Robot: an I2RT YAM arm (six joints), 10 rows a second.
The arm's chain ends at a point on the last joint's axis. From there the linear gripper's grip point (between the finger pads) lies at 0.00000 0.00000 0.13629 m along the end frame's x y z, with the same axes.
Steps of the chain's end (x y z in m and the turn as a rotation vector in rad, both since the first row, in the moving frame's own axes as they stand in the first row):
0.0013 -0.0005 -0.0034 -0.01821 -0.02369 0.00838
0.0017 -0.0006 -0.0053 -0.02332 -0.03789 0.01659
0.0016 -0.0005 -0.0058 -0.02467 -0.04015 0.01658
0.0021 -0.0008 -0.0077 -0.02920 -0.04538 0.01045
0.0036 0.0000 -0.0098 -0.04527 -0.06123 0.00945
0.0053 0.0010 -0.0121 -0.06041 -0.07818 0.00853
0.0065 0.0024 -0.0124 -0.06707 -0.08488 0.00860
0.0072 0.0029 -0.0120 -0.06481 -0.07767 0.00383
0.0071 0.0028 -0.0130 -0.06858 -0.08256 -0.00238
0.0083 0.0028 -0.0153 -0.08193 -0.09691 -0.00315
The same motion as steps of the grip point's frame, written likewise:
-0.0019 0.0020 -0.0035 -0.01821 -0.02369 0.00838
-0.0035 0.0025 -0.0054 -0.02332 -0.03789 0.01659
-0.0039 0.0028 -0.0060 -0.02467 -0.04015 0.01658
-0.0041 0.0031 -0.0079 -0.02920 -0.04538 0.01045
-0.0048 0.0061 -0.0102 -0.04527 -0.06123 0.00945
-0.0054 0.0092 -0.0128 -0.06041 -0.07818 0.00853
-0.0051 0.0115 -0.0132 -0.06707 -0.08488 0.00860
-0.0034 0.0117 -0.0127 -0.06481 -0.07767 0.00383
-0.0041 0.0121 -0.0138 -0.06858 -0.08256 -0.00238
-0.0049 0.0140 -0.0164 -0.08193 -0.09691 -0.00315

